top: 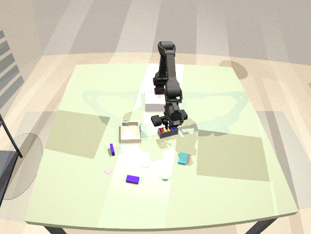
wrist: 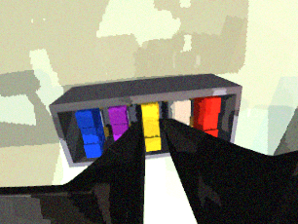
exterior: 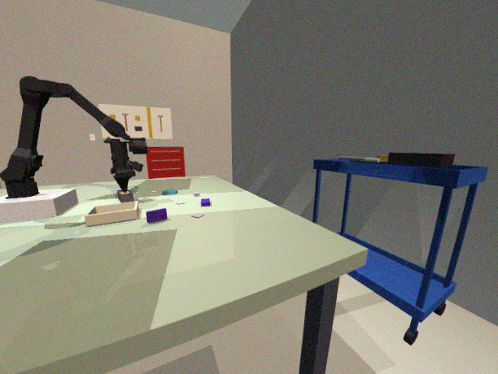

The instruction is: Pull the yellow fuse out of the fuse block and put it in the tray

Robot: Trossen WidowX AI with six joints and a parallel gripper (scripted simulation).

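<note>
My gripper tip is now 1 cm above the yellow fuse. Round my gripper tip: red fuse (1 cm ahead, 3 cm to the right, 1 cm below); purple fuse (1 cm behind, 2 cm to the left, 1 cm below); white fuse (2 cm to the right, 1 cm below).
</note>
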